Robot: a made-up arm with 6 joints. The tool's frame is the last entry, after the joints.
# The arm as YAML. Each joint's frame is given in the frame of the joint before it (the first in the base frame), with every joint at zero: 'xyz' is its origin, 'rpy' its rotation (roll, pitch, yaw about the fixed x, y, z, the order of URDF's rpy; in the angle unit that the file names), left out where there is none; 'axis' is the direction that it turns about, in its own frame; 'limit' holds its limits. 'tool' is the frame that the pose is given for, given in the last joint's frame.
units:
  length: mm
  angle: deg
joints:
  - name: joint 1
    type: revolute
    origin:
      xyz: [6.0, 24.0, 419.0]
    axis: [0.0, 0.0, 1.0]
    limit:
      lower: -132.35
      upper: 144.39
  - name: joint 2
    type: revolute
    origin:
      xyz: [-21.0, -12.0, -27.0]
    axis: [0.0, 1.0, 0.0]
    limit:
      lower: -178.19
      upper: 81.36
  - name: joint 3
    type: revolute
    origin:
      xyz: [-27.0, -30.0, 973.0]
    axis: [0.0, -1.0, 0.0]
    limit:
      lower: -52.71
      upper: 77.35
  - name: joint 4
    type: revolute
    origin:
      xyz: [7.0, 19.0, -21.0]
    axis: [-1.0, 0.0, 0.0]
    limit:
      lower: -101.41
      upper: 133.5
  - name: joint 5
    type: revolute
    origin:
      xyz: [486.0, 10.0, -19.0]
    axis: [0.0, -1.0, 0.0]
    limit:
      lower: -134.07
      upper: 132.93
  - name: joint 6
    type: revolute
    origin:
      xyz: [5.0, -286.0, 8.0]
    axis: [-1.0, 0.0, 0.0]
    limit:
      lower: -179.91
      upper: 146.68
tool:
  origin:
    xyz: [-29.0, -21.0, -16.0]
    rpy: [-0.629, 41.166, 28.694]
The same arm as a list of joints. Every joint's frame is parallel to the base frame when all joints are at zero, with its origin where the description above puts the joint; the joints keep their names.
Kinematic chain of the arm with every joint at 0, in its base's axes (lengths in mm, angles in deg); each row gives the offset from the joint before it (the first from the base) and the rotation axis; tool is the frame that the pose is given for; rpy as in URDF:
joint 1: xyz 6 24 419 axis +z
joint 2: xyz -21 -12 -27 axis +y
joint 3: xyz -27 -30 973 axis -y
joint 4: xyz 7 19 -21 axis -x
joint 5: xyz 486 10 -19 axis -y
joint 6: xyz 5 -286 8 axis -x
tool: xyz -29 -21 -16 rpy -0.63 41.17 28.69
Joint limits (deg, base to tool): -132.35..144.39 -178.19..81.36 -52.71..77.35 -101.41..133.5 -134.07..132.93 -179.91..146.68

